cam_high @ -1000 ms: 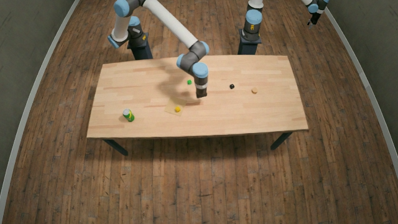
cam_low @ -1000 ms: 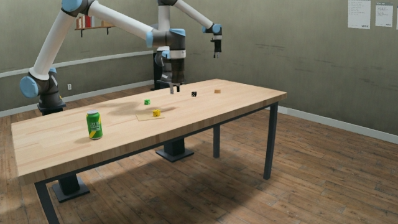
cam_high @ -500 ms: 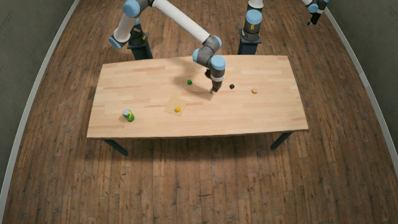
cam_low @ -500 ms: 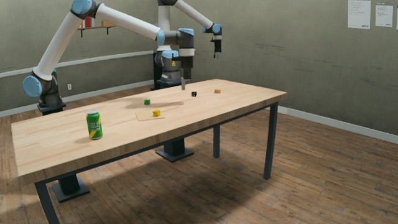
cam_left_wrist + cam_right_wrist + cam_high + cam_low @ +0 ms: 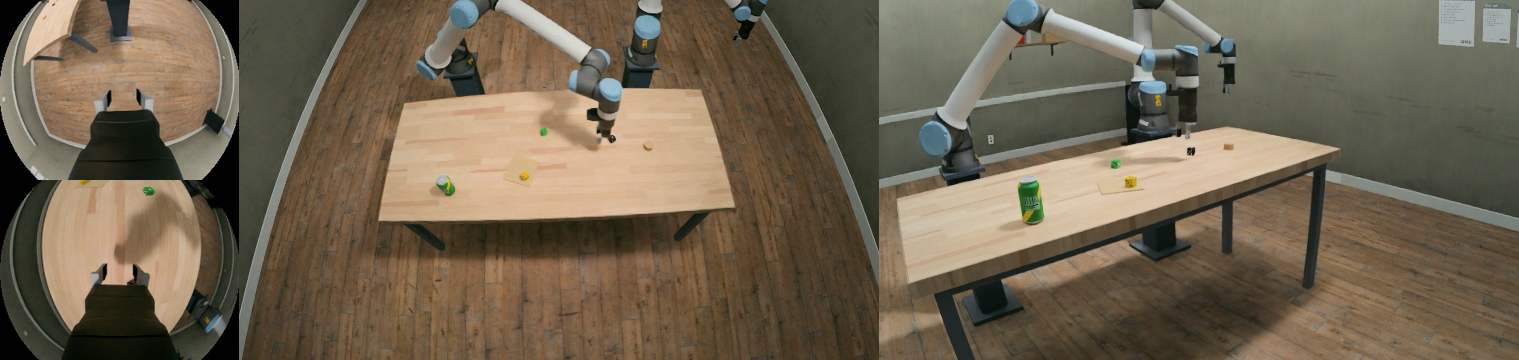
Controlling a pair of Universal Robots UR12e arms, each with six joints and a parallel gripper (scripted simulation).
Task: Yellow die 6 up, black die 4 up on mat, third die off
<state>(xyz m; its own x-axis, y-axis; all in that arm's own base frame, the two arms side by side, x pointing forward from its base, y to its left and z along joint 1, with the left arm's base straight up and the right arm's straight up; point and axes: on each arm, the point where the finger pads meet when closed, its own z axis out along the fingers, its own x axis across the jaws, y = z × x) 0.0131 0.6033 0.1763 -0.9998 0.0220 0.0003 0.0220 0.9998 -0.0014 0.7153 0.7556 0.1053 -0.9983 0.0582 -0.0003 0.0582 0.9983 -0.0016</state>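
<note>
My right gripper is now 4 cm past the black die, 7 cm to the right of it and 9 cm above it. Also, from my right hand: green die: 9 cm behind, 26 cm to the right, 9 cm below; small round wooden piece: 26 cm to the left, 9 cm below; yellow die: 15 cm ahead, 35 cm to the right, 9 cm below.
</note>
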